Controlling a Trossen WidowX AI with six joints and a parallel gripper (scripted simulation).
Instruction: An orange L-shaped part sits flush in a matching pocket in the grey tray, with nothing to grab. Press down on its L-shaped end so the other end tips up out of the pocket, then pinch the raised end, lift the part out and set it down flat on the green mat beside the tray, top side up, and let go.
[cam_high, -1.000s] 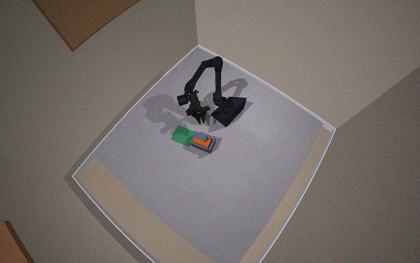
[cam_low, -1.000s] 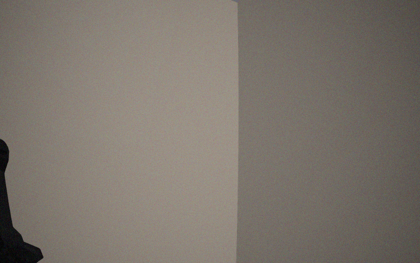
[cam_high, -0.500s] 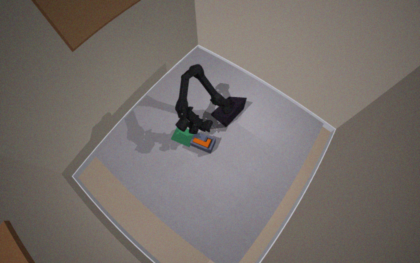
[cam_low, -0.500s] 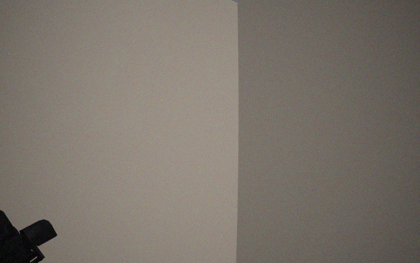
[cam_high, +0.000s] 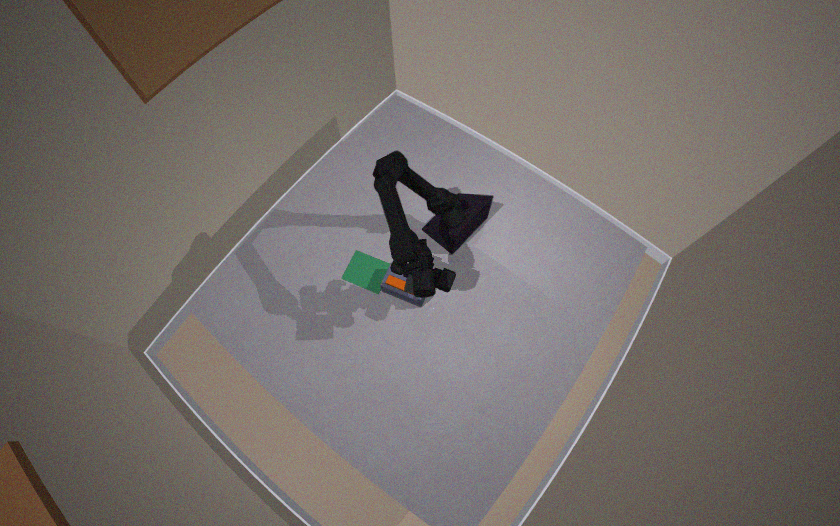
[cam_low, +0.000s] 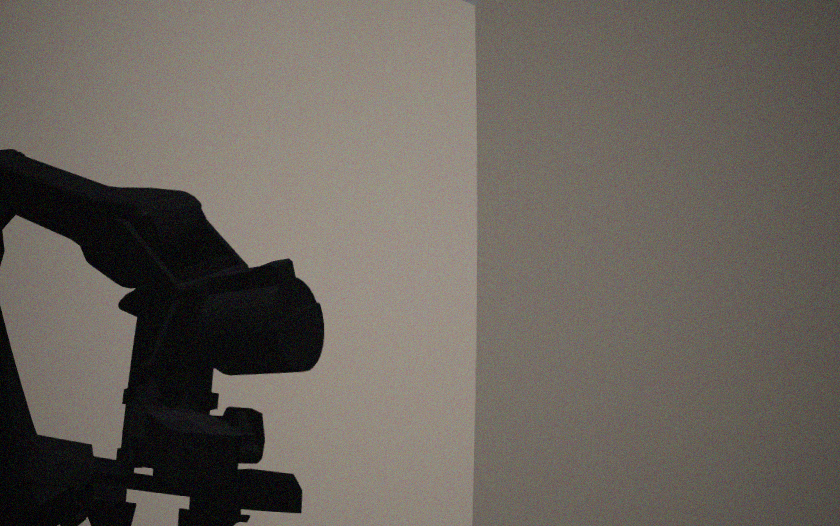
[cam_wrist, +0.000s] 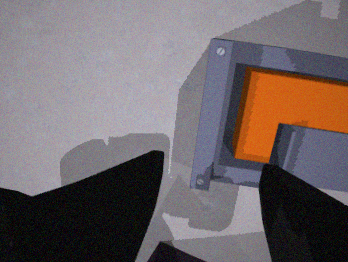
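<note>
Now: gripper tip 10 mm short of the orange L-shaped part, 60 mm to the left of it and 100 mm above it.
</note>
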